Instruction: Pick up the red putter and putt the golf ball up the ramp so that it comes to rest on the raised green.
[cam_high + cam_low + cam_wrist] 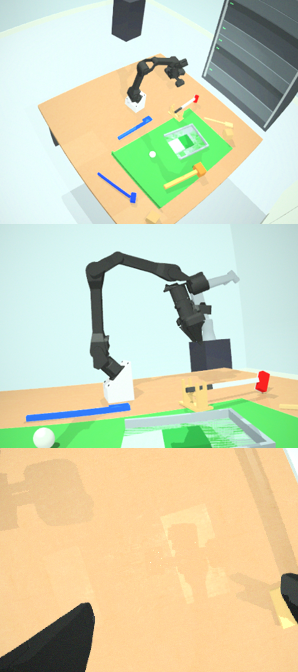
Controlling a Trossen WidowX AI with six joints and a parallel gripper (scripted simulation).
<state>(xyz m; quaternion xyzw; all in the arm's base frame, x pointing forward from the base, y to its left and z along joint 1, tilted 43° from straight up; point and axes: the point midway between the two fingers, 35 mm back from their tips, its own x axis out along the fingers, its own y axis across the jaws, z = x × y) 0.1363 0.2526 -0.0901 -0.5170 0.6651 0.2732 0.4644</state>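
Right now my gripper tip is 14 cm above the wooden stand, 13 cm short of it and 11 cm to the left of it. From my gripper tip the other things lie so: red putter: 14 cm ahead, 13 cm below, 2 cm to the left; white golf ball: 51 cm to the right, 24 cm ahead, 15 cm below; green mat: 36 cm to the right, 34 cm ahead, 17 cm below.
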